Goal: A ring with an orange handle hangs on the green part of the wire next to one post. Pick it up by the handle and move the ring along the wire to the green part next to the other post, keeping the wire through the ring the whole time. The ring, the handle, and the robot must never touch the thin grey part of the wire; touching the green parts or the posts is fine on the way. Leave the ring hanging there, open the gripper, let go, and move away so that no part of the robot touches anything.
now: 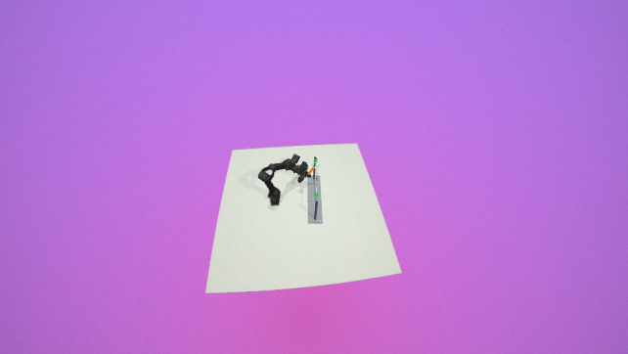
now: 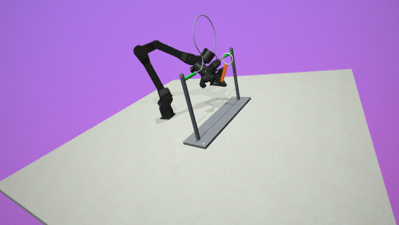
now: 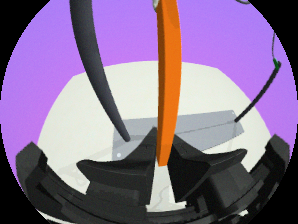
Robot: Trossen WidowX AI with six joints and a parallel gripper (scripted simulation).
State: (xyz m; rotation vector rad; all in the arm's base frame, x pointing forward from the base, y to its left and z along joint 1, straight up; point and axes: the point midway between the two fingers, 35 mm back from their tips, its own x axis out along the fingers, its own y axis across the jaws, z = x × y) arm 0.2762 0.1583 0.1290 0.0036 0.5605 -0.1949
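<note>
My gripper tip is now 10 mm short of the ring with orange handle and 90 mm below it.
</note>
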